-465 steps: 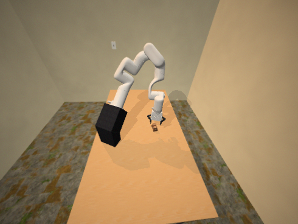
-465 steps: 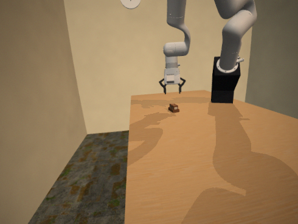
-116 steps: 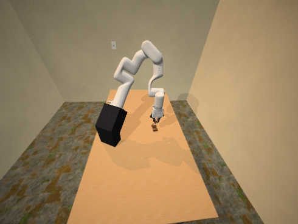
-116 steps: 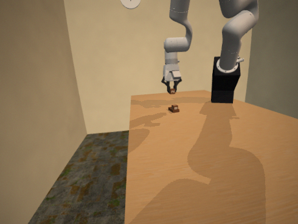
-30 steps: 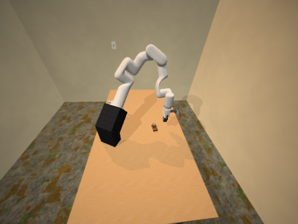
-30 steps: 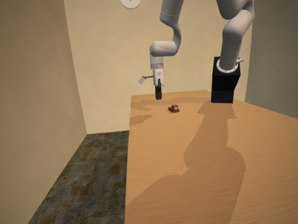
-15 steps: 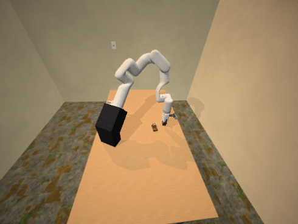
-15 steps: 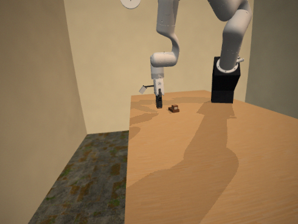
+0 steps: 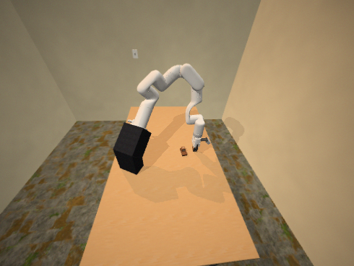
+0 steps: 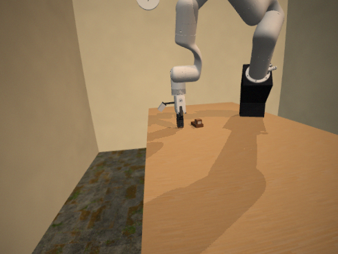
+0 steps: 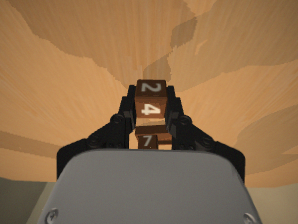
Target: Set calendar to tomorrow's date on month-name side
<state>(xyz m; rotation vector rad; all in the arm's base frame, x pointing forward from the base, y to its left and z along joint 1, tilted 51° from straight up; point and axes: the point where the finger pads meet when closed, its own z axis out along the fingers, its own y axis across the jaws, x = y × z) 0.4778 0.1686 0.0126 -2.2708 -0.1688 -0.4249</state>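
My gripper is now 10 mm above the brown digit cube.
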